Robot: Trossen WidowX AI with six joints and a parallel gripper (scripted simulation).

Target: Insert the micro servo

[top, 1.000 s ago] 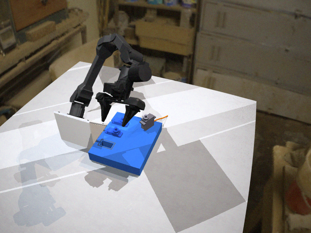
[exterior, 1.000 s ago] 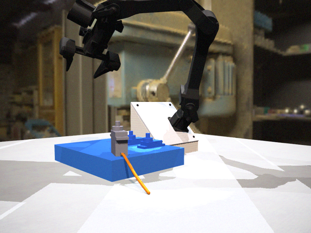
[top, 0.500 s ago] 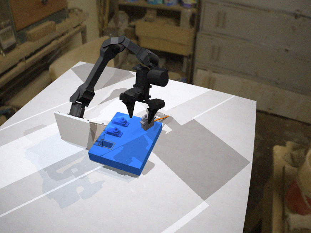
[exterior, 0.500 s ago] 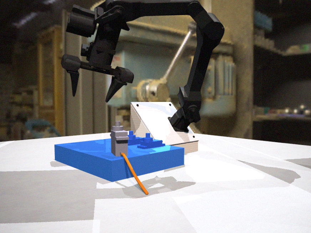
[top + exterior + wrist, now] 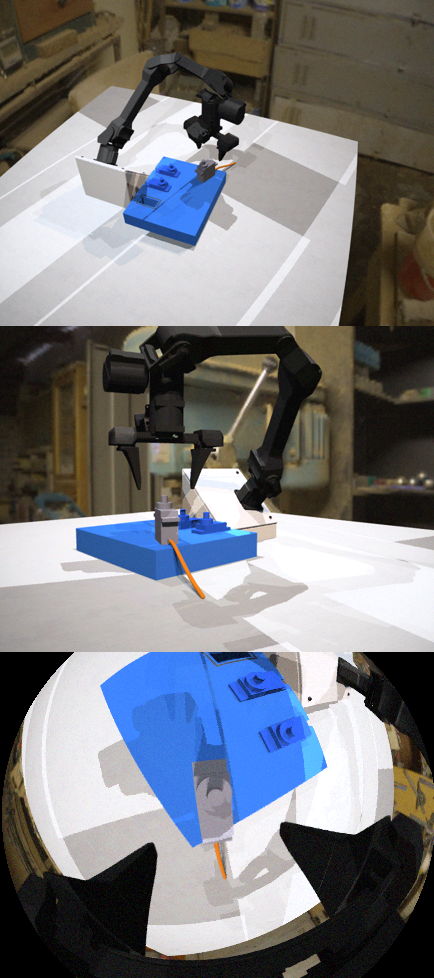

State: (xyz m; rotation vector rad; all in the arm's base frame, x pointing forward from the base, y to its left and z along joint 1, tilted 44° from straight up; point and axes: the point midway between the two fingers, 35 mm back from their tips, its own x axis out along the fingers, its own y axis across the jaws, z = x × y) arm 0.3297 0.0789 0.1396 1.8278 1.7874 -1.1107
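Right now the blue deck is 2 cm behind my gripper tip, 11 cm to the right of it and 12 cm below it.
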